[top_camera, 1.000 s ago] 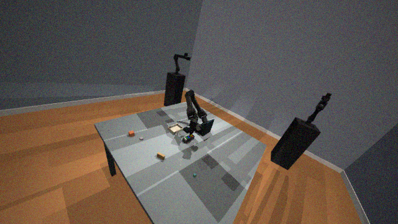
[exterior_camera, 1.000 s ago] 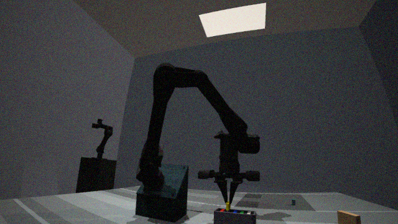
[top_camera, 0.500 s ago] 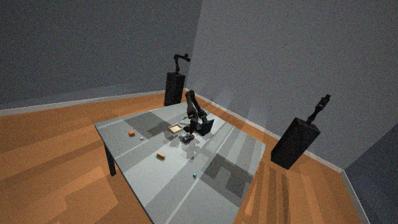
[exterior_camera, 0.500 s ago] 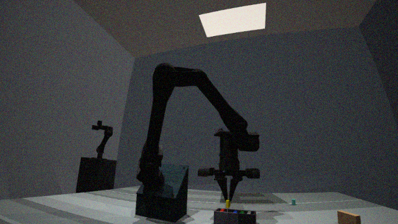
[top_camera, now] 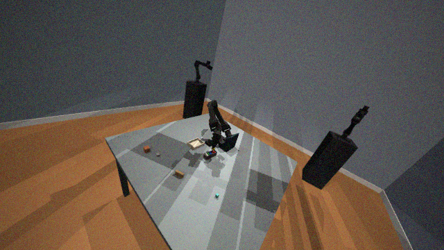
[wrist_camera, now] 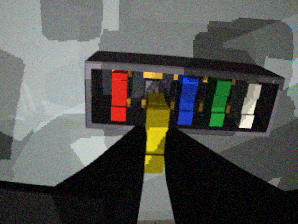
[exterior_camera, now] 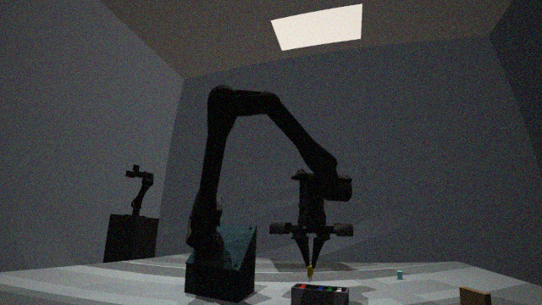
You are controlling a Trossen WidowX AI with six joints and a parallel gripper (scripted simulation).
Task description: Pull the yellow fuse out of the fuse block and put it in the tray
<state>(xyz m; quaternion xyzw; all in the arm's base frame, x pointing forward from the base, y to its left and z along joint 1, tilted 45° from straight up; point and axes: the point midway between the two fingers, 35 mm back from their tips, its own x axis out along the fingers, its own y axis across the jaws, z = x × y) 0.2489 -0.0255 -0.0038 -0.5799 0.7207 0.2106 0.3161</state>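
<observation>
Now: gripper tip 20 mm past the red fuse, 10 mm to the right of it and 60 mm above it. From my gripper tip the other things lie so: green fuse: 40 mm ahead, 10 mm to the right, 60 mm below; then yellow fuse: 10 mm below; then blue fuse: 20 mm ahead, 60 mm below.
</observation>
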